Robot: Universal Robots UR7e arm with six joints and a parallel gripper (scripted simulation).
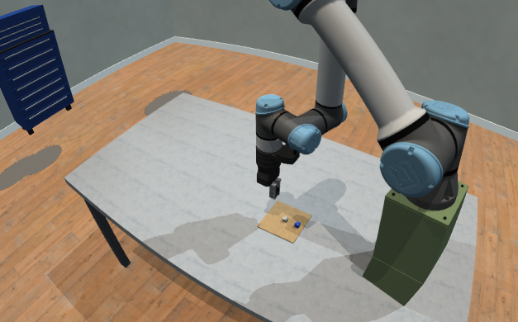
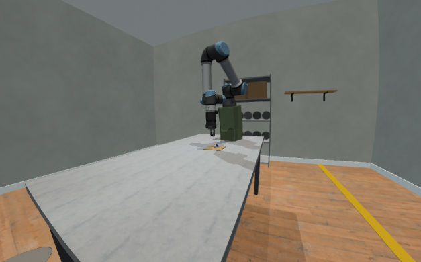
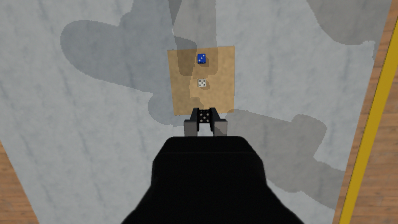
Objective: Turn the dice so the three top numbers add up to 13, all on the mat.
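Now: hand 110 mm above the white die and 50 mm past it. From my hand the other things lie so: blue die 110 mm below, 90 mm behind; tan mat 120 mm below, 50 mm behind; black die 10 mm below.
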